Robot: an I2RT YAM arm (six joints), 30 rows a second.
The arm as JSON. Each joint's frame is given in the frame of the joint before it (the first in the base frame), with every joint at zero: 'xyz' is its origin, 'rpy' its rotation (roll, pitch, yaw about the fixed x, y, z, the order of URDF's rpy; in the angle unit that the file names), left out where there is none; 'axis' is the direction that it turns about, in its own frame. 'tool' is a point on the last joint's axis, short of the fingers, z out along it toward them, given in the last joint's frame.
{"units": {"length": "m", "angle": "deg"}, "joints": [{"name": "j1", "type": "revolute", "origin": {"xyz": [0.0, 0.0, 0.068]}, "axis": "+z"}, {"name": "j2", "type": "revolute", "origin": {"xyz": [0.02, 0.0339, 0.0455]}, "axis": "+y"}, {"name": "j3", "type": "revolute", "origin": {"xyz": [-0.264, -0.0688, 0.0]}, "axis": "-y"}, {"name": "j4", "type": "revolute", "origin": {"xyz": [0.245, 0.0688, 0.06]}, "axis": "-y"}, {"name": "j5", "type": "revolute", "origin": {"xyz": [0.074, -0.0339, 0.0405]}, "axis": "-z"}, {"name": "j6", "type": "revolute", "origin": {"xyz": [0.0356, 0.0, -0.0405]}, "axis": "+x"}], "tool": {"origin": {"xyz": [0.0, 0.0, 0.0], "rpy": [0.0, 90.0, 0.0]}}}
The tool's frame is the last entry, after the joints.
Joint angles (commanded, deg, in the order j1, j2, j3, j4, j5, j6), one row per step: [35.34 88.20 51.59 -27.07 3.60 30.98]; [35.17 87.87 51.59 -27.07 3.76 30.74]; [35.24 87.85 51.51 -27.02 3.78 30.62]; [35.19 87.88 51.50 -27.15 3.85 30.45]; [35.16 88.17 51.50 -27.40 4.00 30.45]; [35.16 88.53 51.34 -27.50 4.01 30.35]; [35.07 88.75 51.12 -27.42 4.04 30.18]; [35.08 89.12 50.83 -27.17 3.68 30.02]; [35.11 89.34 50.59 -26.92 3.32 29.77]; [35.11 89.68 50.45 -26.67 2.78 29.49]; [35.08 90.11 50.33 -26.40 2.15 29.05]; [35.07 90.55 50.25 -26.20 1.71 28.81]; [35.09 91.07 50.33 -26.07 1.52 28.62]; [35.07 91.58 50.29 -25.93 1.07 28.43]
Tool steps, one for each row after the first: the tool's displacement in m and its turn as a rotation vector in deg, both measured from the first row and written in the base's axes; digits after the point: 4 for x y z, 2 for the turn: [0.0002 -0.0010 0.0016 -0.02 -0.40 -0.03]; [-0.0001 -0.0009 0.0013 -0.09 -0.43 0.14]; [-0.0002 -0.0012 0.0010 -0.31 -0.36 0.21]; [-0.0001 -0.0015 -0.0006 -0.73 0.01 0.12]; [-0.0003 -0.0017 -0.0031 -1.13 0.49 0.21]; [-0.0004 -0.0023 -0.0052 -1.43 0.74 0.26]; [-0.0007 -0.0022 -0.0081 -1.46 1.23 0.57]; [-0.0011 -0.0020 -0.0101 -1.41 1.53 0.98]; [-0.0010 -0.0015 -0.0122 -1.24 1.94 1.47]; [-0.0008 -0.0011 -0.0146 -1.09 2.41 2.10]; [-0.0006 -0.0006 -0.0170 -1.03 2.85 2.49]; [0.0001 0.0001 -0.0190 -1.13 3.16 2.76]; [0.0004 0.0005 -0.0215 -1.08 3.69 3.10]
